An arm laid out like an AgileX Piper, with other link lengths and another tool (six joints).
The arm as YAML. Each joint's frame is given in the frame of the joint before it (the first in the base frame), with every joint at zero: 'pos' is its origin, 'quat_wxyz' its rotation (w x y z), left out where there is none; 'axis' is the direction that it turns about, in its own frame. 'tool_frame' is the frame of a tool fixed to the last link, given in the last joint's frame.
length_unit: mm
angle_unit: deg
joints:
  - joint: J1
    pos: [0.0, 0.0, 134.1]
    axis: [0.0, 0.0, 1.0]
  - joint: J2
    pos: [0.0, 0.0, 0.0]
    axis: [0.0, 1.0, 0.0]
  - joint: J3
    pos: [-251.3, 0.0, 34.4]
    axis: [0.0, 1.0, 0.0]
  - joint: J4
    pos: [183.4, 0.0, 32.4]
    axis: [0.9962, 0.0, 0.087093]
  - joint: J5
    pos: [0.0, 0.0, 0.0]
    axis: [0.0, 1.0, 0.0]
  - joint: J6
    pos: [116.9, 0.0, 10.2]
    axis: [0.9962, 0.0, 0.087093]
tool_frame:
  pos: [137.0, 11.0, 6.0]
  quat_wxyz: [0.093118, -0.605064, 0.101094, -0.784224]
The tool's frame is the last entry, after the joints.
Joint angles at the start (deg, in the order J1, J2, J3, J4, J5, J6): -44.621, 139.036, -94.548, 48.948, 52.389, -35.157
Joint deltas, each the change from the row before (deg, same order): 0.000, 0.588, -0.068, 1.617, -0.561, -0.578; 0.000, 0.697, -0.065, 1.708, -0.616, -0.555; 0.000, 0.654, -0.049, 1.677, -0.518, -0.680; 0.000, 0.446, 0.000, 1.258, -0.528, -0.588; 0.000, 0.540, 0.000, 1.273, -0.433, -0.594; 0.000, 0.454, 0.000, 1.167, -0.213, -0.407
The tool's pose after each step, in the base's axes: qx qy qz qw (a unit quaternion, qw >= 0); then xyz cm. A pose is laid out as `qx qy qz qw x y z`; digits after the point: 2 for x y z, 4 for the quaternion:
-0.8087 0.4791 -0.2340 0.2484 39.81 -16.34 -2.89
-0.8017 0.4860 -0.2387 0.2532 40.24 -16.43 -3.06
-0.7952 0.4918 -0.2434 0.2581 40.65 -16.51 -3.20
-0.7904 0.4960 -0.2478 0.2606 40.95 -16.62 -3.31
-0.7856 0.5003 -0.2510 0.2637 41.22 -16.69 -3.47
-0.7808 0.5047 -0.2529 0.2677 41.46 -16.70 -3.57

